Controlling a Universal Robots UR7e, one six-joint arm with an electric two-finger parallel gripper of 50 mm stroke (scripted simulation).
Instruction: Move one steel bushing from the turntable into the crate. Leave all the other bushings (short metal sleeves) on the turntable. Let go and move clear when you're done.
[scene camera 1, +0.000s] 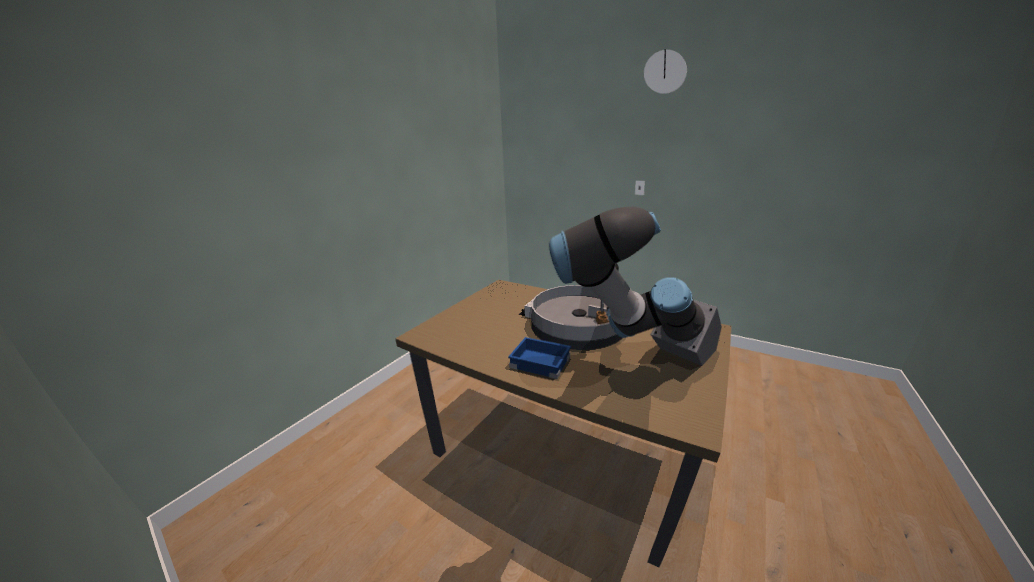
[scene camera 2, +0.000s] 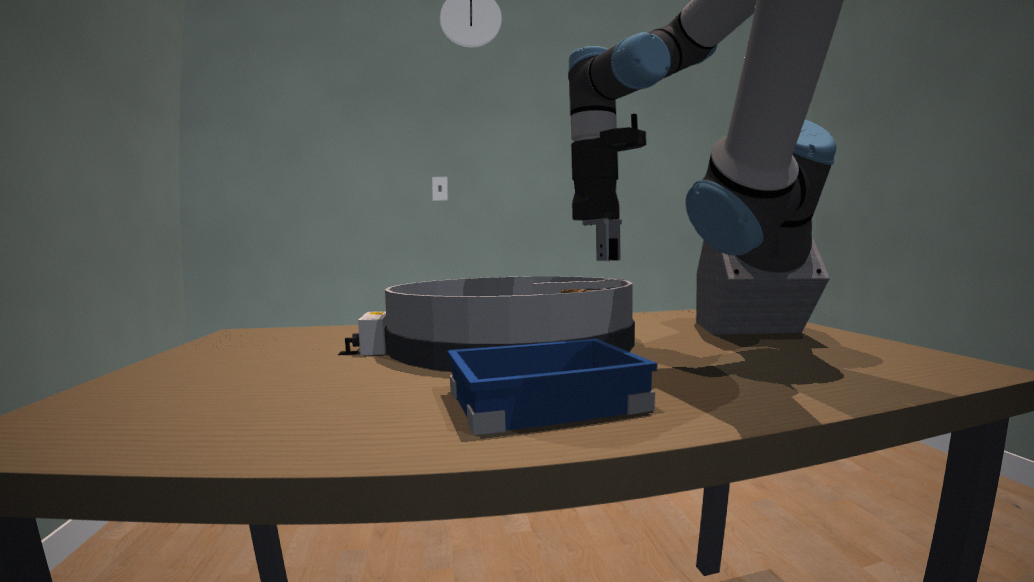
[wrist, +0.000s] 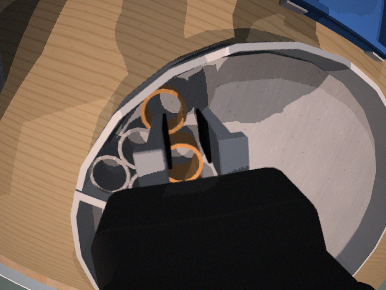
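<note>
Scene camera 1 shows a blue crate (scene camera 1: 546, 352) and a grey round turntable (scene camera 1: 571, 310). In scene camera 2: my gripper (scene camera 2: 608, 260), with the crate (scene camera 2: 599, 386) visible there too. The wrist view has a grey steel bushing (wrist: 108, 182), the turntable (wrist: 299, 119) and my gripper (wrist: 183, 127).
</note>
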